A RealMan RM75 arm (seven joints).
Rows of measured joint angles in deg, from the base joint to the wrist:
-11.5, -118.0, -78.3, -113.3, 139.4, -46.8, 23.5
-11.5, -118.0, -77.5, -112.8, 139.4, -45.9, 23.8
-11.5, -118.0, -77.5, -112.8, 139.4, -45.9, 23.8
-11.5, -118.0, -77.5, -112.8, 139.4, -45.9, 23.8
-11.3, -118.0, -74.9, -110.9, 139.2, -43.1, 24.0
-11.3, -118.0, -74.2, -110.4, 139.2, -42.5, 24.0
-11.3, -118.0, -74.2, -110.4, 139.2, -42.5, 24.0
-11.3, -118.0, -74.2, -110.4, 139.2, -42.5, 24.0
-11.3, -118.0, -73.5, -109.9, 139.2, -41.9, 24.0
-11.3, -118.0, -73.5, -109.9, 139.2, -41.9, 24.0
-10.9, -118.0, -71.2, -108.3, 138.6, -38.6, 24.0
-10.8, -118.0, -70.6, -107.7, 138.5, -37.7, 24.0
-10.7, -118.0, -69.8, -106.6, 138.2, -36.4, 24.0
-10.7, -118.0, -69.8, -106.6, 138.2, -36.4, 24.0
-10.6, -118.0, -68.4, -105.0, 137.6, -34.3, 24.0
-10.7, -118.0, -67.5, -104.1, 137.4, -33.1, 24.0
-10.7, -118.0, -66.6, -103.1, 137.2, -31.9, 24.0
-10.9, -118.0, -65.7, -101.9, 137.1, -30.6, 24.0
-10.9, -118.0, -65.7, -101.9, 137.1, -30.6, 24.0
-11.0, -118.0, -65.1, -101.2, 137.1, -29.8, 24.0
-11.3, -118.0, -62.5, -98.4, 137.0, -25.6, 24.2
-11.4, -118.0, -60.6, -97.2, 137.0, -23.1, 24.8
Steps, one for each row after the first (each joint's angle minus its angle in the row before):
0.0, 0.0, 0.8, 0.5, 0.0, 0.9, 0.3
0.0, 0.0, 0.0, 0.0, 0.0, 0.0, 0.0
0.0, 0.0, 0.0, 0.0, 0.0, 0.0, 0.0
0.2, 0.0, 2.6, 1.9, -0.2, 2.8, 0.2
0.0, 0.0, 0.7, 0.5, 0.0, 0.6, 0.0
0.0, 0.0, 0.0, 0.0, 0.0, 0.0, 0.0
0.0, 0.0, 0.0, 0.0, 0.0, 0.0, 0.0
0.0, 0.0, 0.7, 0.5, 0.0, 0.6, 0.0
0.0, 0.0, 0.0, 0.0, 0.0, 0.0, 0.0
0.4, 0.0, 2.3, 1.6, -0.6, 3.3, 0.0
0.1, 0.0, 0.6, 0.6, -0.1, 0.9, 0.0
0.1, 0.0, 0.8, 1.1, -0.3, 1.3, 0.0
0.0, 0.0, 0.0, 0.0, 0.0, 0.0, 0.0
0.1, 0.0, 1.4, 1.6, -0.6, 2.1, 0.0
-0.1, 0.0, 0.9, 0.9, -0.2, 1.2, 0.0
0.0, 0.0, 0.9, 1.0, -0.2, 1.2, 0.0
-0.2, 0.0, 0.9, 1.2, -0.1, 1.3, 0.0
0.0, 0.0, 0.0, 0.0, 0.0, 0.0, 0.0
-0.1, 0.0, 0.6, 0.7, 0.0, 0.8, 0.0
-0.3, 0.0, 2.6, 2.8, -0.1, 4.2, 0.2
-0.1, 0.0, 1.9, 1.2, 0.0, 2.5, 0.6

